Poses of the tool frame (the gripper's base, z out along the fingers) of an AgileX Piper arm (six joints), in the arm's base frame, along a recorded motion.
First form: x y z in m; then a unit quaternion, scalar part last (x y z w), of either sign.
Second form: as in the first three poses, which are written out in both.
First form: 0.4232, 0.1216, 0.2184, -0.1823, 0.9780, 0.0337, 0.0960
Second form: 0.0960, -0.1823, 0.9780, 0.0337, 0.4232, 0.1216, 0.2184
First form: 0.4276, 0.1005, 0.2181, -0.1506, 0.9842, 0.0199, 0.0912
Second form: 0.0912, -0.1506, 0.9842, 0.0199, 0.4276, 0.1005, 0.2181
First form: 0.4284, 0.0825, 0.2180, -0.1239, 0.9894, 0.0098, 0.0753
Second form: 0.0753, -0.1239, 0.9894, 0.0098, 0.4284, 0.0825, 0.2180
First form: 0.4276, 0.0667, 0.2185, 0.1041, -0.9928, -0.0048, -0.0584
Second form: 0.0584, -0.1041, 0.9928, 0.0048, 0.4276, 0.0667, 0.2185
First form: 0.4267, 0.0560, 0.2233, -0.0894, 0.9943, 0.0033, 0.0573
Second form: 0.0573, -0.0894, 0.9943, 0.0033, 0.4267, 0.0560, 0.2233
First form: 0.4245, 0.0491, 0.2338, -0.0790, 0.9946, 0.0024, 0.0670
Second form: 0.0670, -0.0790, 0.9946, 0.0024, 0.4245, 0.0491, 0.2338
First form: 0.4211, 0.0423, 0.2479, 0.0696, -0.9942, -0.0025, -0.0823
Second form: 0.0823, -0.0696, 0.9942, 0.0025, 0.4211, 0.0423, 0.2479
